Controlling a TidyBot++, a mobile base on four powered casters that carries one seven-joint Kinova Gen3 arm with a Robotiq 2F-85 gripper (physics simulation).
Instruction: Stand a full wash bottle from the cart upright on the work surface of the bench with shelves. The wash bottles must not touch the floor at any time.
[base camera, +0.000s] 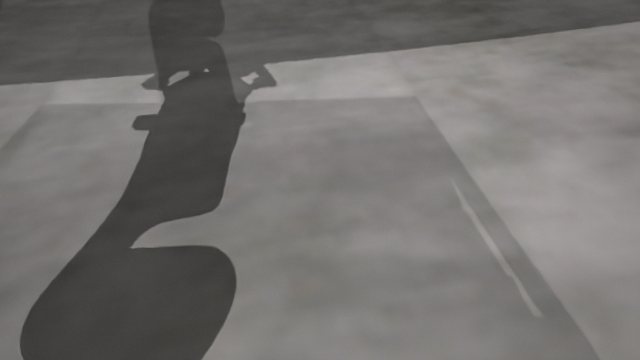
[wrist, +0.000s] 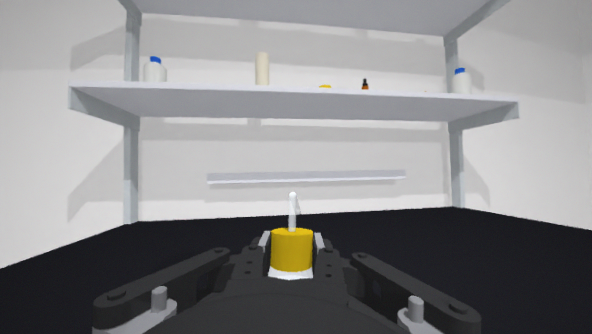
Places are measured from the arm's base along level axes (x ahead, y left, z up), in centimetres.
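Where they show: gripper, fingertip midpoint: (wrist: 292, 243).
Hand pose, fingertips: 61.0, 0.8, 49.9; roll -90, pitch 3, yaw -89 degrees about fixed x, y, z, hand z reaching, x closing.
Observation:
After its pixels a point has its place, as x, y, z.
A wash bottle (wrist: 291, 249) @(58.3, 0.7, 50.4) with a yellow cap and a white spout shows at the lower middle of the wrist view. My gripper (wrist: 292, 243) @(61.0, 0.8, 49.9) is shut on it, one finger at each side of the cap. The spout points up; the lower body of the bottle is hidden by the gripper. The black work surface (wrist: 500, 250) @(91.4, -46.3, 36.5) of the bench with shelves spreads behind and around the gripper. Whether the bottle's base touches the surface cannot be seen. The cart does not show in either view.
A grey shelf (wrist: 295, 104) crosses above the work surface on two posts, with white blue-capped bottles (wrist: 155, 72) @(114.3, 52.0, 93.0) (wrist: 461, 82) @(129.2, -70.0, 92.8), a beige cylinder (wrist: 262, 69) @(115.9, 13.0, 93.4) and a small dark dropper bottle (wrist: 365, 84) @(120.4, -25.7, 88.8). A pale rail (wrist: 306, 177) @(132.8, -2.7, 53.3) is on the back wall. The base camera shows the floor (base camera: 350, 200) @(42.9, -3.7, -39.7) with the arm's shadow.

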